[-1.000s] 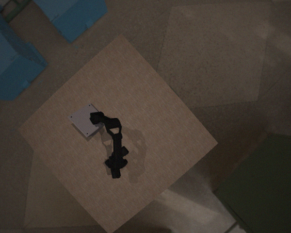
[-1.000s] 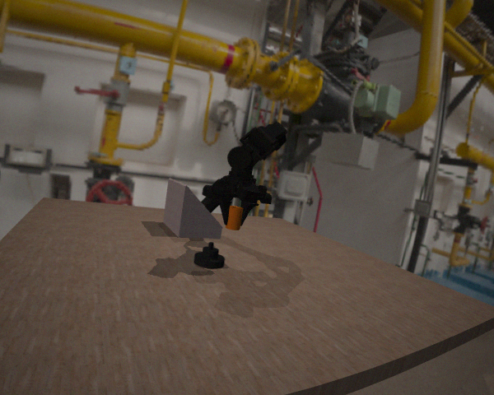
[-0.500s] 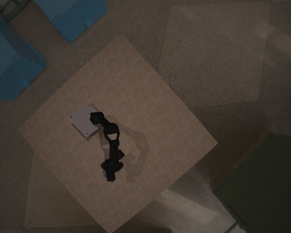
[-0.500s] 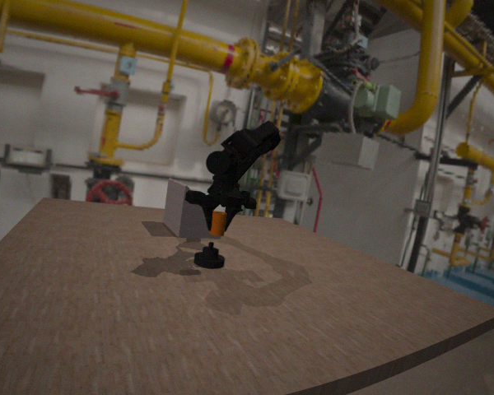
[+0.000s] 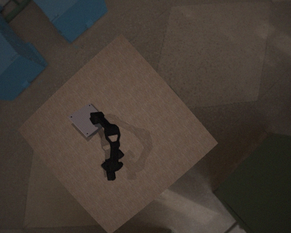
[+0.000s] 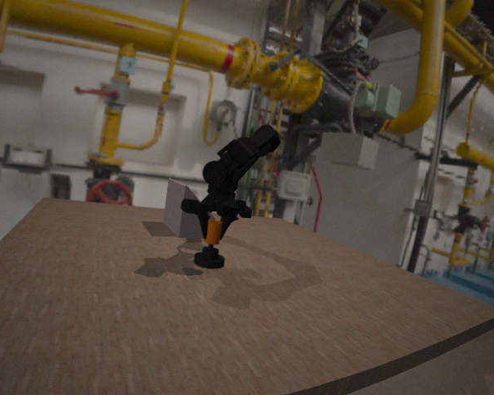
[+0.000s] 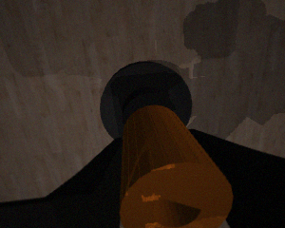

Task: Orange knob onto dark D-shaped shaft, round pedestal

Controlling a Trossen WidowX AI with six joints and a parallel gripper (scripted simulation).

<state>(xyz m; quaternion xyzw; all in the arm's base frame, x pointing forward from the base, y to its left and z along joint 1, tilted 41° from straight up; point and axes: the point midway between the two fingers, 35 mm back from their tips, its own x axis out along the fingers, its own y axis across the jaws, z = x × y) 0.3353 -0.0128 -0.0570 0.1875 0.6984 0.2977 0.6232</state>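
Right now my gripper tip is 20 mm below the orange knob. Also, from my gripper tip: dark round pedestal (40 mm below).
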